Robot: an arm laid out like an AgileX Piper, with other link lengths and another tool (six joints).
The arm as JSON. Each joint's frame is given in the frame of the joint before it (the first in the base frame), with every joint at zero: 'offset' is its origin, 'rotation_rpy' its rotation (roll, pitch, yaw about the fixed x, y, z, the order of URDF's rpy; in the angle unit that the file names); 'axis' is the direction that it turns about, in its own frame. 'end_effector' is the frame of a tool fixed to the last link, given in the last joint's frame.
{
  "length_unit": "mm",
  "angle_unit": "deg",
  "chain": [
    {
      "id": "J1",
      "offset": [
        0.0,
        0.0,
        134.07
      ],
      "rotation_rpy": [
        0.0,
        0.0,
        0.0
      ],
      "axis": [
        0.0,
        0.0,
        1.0
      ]
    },
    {
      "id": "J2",
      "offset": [
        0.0,
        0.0,
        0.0
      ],
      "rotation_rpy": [
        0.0,
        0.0,
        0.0
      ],
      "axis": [
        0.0,
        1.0,
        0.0
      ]
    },
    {
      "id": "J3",
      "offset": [
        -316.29,
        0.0,
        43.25
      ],
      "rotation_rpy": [
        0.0,
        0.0,
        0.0
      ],
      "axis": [
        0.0,
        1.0,
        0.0
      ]
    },
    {
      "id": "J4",
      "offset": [
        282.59,
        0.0,
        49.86
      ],
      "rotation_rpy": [
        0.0,
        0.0,
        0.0
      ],
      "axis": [
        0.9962,
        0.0,
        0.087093
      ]
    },
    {
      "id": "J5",
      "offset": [
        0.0,
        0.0,
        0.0
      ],
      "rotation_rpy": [
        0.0,
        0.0,
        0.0
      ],
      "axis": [
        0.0,
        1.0,
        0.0
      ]
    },
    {
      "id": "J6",
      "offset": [
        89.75,
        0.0,
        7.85
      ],
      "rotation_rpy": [
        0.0,
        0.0,
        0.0
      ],
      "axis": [
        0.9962,
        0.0,
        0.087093
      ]
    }
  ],
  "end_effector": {
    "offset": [
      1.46,
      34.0,
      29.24
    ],
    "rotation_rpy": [
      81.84,
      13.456,
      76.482
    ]
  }
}
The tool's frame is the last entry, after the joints.
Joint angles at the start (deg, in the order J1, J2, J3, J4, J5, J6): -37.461, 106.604, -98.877, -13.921, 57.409, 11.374
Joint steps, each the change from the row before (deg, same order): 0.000, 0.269, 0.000, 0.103, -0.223, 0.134; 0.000, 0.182, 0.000, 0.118, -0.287, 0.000; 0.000, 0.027, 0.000, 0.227, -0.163, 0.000; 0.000, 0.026, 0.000, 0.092, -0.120, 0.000; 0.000, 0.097, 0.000, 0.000, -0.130, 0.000; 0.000, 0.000, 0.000, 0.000, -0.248, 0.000; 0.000, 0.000, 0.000, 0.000, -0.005, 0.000; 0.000, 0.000, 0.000, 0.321, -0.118, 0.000; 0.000, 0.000, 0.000, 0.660, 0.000, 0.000; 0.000, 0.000, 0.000, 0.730, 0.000, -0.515; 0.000, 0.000, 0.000, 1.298, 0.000, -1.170
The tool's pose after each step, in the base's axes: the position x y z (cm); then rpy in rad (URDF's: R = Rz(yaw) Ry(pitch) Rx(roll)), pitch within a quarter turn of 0, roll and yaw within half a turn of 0. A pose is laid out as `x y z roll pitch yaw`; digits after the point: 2 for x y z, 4 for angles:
40.21 -29.25 36.53 2.5970 0.4498 0.8721
40.31 -29.29 36.41 2.5952 0.4476 0.8724
40.35 -29.29 36.41 2.5929 0.4435 0.8719
40.38 -29.29 36.41 2.5912 0.4418 0.8715
40.42 -29.32 36.34 2.5906 0.4417 0.8718
40.45 -29.33 36.37 2.5860 0.4415 0.8708
40.45 -29.33 36.38 2.5859 0.4415 0.8708
40.48 -29.31 36.40 2.5840 0.4358 0.8701
40.53 -29.25 36.41 2.5845 0.4243 0.8697
40.58 -29.15 36.41 2.5866 0.4162 0.8774
40.66 -28.96 36.41 2.5906 0.4041 0.8949

